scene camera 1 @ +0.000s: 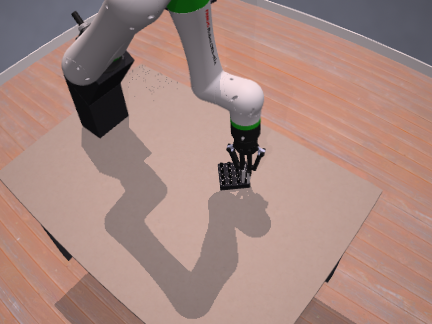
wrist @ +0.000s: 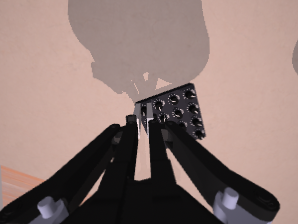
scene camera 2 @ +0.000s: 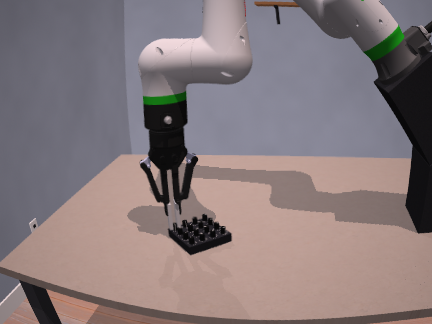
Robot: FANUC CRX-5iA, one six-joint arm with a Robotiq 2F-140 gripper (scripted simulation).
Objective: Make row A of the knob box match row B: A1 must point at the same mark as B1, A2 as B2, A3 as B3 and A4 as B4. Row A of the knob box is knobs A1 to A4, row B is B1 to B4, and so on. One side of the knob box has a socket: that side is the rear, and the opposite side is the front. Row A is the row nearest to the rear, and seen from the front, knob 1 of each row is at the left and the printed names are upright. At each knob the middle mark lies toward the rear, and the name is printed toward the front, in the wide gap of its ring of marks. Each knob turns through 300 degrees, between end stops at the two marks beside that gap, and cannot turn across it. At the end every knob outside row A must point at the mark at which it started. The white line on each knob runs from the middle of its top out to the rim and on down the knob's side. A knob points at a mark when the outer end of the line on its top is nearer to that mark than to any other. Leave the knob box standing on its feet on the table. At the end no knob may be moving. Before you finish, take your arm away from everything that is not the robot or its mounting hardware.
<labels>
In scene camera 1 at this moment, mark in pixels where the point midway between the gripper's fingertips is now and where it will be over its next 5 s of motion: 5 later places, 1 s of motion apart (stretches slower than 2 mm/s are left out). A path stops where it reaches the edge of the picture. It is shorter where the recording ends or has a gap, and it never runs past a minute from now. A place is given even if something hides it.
My gripper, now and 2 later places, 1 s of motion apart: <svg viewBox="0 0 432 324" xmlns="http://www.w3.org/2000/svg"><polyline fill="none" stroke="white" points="246,180 246,172 246,150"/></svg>
</labels>
